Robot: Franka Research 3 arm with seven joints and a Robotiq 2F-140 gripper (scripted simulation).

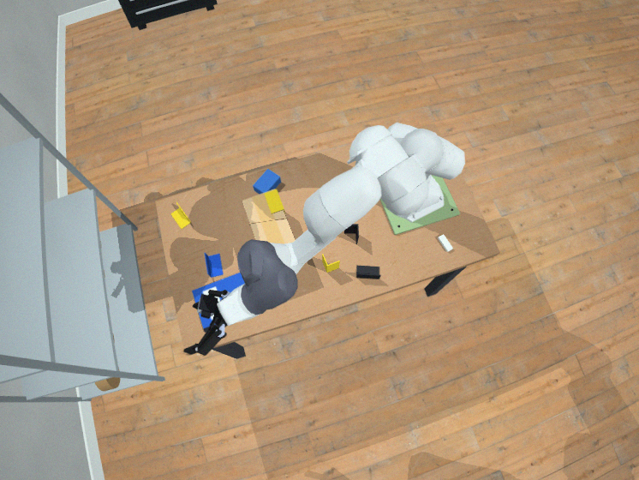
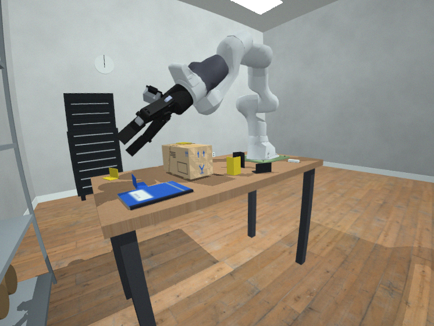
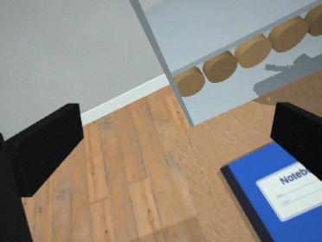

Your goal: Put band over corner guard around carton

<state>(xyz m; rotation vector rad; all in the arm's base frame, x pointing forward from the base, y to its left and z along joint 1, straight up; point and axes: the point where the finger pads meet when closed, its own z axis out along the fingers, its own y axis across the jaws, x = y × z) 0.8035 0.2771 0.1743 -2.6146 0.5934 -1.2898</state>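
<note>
Right now the cardboard carton is 30 cm behind my hand, 27 cm to the right of it and 11 cm below it. Also, from my hand: blue block (49 cm to the right, 33 cm behind, 16 cm below); then white block (89 cm behind, 18 cm below, 7 cm to the right); then blue corner guard (24 cm to the right, 17 cm below, 6 cm behind).
</note>
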